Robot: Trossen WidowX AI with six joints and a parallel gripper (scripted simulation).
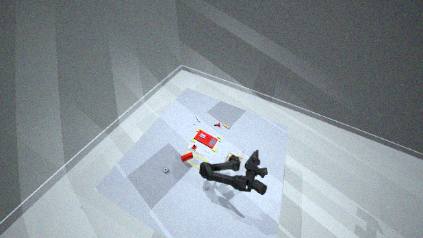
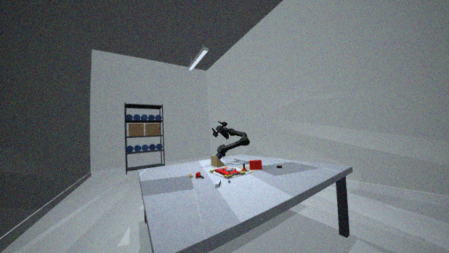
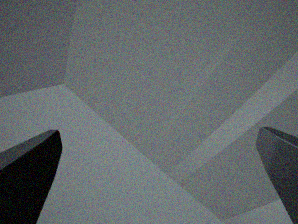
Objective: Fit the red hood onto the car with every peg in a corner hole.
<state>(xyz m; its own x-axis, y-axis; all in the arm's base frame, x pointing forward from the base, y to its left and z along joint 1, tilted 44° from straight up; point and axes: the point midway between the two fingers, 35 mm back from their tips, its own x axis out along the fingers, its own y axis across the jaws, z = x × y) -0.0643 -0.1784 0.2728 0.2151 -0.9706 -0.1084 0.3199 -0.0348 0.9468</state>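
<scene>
Right now the red hood is 430 mm ahead of my gripper tip, 120 mm to the left of it and 370 mm below it. Round my gripper tip: grey pin (560 mm ahead, 290 mm to the right, 400 mm below); then tan block (260 mm ahead, 350 mm to the right, 400 mm below).
</scene>
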